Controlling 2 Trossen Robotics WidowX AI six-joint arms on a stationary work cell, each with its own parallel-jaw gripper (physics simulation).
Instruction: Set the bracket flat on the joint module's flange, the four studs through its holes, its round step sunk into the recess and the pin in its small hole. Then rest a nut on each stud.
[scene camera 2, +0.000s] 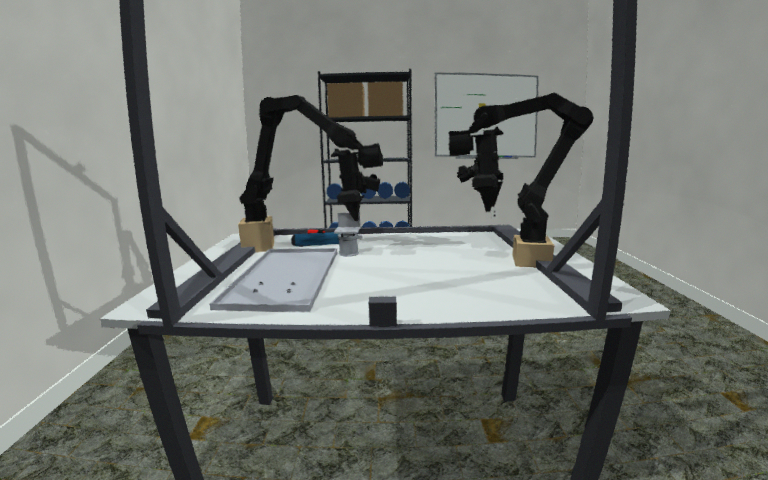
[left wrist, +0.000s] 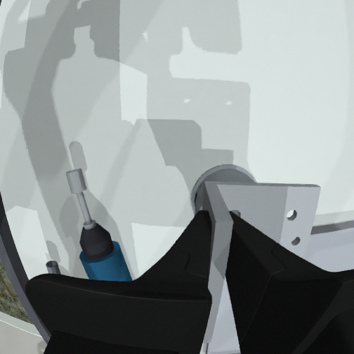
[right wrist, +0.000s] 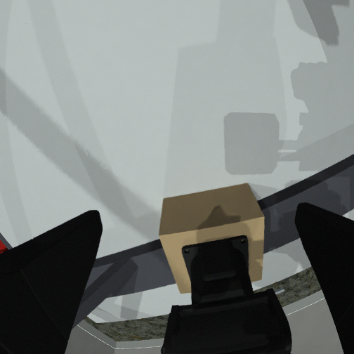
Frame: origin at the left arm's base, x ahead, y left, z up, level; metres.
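Seen in the pictures: left gripper, fingertip midpoint: (scene camera 2: 356, 220); right gripper, fingertip midpoint: (scene camera 2: 490, 209); left arm's base at its link origin: (scene camera 2: 255, 219); right arm's base at its link origin: (scene camera 2: 533, 239).
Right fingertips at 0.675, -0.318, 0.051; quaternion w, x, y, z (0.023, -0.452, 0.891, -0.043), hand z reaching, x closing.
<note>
Offsets run from my right fingertips to a thing's top centre, as dx, dy, dz. "spot": to the spot under its first point.
The grey L-shaped bracket (scene camera 2: 344, 229) (left wrist: 265, 205) is at the top of the joint module {-0.383, +0.175, -0.076} (scene camera 2: 348, 247) (left wrist: 225, 172), its holed plate roughly level and its other plate upright. Whether the studs, step and pin are seated cannot be told; the fingers and bracket hide them. My left gripper (scene camera 2: 354, 218) (left wrist: 213, 219) is shut on the bracket's upright plate. My right gripper (scene camera 2: 489, 210) (right wrist: 201, 218) is open and empty, high above the table at the right. Several small dark nuts {-0.548, -0.063, -0.141} (scene camera 2: 293, 283) {-0.637, -0.089, -0.141} (scene camera 2: 255, 290) lie apart in the grey tray {-0.571, +0.013, -0.134} (scene camera 2: 300, 263).
A blue power screwdriver {spot: -0.494, +0.286, -0.128} (scene camera 2: 311, 240) (left wrist: 107, 262) lies just left of the joint module, near the back edge. The tray is in front of it. A small black block {-0.378, -0.311, -0.093} (scene camera 2: 382, 311) is at the front edge. Dark frame posts (scene camera 2: 148, 169) (scene camera 2: 617, 169) stand at both sides.
</note>
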